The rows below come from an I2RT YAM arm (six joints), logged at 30 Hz.
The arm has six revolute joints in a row. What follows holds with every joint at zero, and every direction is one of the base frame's.
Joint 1 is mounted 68.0 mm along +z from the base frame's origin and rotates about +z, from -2.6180 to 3.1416 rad.
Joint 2 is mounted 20.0 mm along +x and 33.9 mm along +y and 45.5 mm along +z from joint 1 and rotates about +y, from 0.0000 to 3.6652 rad.
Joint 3 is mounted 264.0 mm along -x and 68.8 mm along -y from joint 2 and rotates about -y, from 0.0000 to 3.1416 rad.
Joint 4 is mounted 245.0 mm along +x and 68.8 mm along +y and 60.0 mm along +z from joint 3 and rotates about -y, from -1.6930 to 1.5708 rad.
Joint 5 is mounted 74.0 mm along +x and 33.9 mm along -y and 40.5 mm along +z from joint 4 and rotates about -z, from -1.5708 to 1.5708 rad.
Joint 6 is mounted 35.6 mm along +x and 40.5 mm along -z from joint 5 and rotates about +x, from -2.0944 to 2.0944 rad.
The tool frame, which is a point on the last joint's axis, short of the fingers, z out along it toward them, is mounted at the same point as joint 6; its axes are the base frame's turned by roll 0.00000, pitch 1.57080 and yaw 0.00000 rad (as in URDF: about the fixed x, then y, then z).
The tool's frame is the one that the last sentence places.
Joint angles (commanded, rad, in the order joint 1, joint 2, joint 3, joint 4, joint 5, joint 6), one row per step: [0.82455, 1.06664, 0.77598, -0.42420, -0.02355, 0.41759]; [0.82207, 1.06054, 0.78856, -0.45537, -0.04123, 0.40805]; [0.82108, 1.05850, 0.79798, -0.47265, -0.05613, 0.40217]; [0.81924, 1.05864, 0.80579, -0.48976, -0.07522, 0.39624]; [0.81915, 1.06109, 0.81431, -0.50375, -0.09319, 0.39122]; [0.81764, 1.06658, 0.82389, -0.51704, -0.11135, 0.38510]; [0.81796, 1.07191, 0.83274, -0.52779, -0.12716, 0.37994]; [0.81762, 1.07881, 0.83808, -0.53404, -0.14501, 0.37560]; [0.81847, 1.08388, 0.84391, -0.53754, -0.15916, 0.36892]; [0.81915, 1.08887, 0.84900, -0.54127, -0.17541, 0.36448]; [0.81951, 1.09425, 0.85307, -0.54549, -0.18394, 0.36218]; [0.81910, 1.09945, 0.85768, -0.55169, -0.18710, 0.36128]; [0.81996, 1.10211, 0.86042, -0.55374, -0.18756, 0.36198]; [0.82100, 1.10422, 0.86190, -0.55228, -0.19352, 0.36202]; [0.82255, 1.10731, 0.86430, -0.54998, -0.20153, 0.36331]
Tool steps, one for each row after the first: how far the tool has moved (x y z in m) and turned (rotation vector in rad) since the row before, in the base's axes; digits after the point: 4 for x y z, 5 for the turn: [-0.0015, -0.0015, 0.0029, -0.00587, 0.01159, 0.01709]; [-0.0008, -0.0004, 0.0022, -0.00026, 0.00784, 0.01403]; [-0.0006, -0.0003, 0.0012, -0.00084, 0.01236, 0.01627]; [-0.0005, 0.0004, 0.0012, 0.00035, 0.01135, 0.01650]; [0.0001, 0.0006, 0.0010, -0.00078, 0.01171, 0.01589]; [0.0000, 0.0009, 0.0010, 0.00012, 0.00980, 0.01529]; [0.0002, 0.0011, -0.0001, 0.00113, 0.01176, 0.01546]; [0.0001, 0.0011, 0.0007, 0.00229, 0.00498, 0.01557]; [0.0000, 0.0011, 0.0004, 0.00356, 0.00804, 0.01532]; [0.0003, 0.0008, -0.0001, -0.00072, 0.00672, 0.00800]; [0.0005, 0.0005, 0.0000, -0.00373, 0.00571, 0.00244]; [0.0002, 0.0005, 0.0002, -0.00098, 0.00203, 0.00069]; [0.0000, 0.0007, 0.0002, 0.00352, 0.00257, 0.00519]; [0.0001, 0.0010, 0.0004, 0.00549, 0.00391, 0.00626]
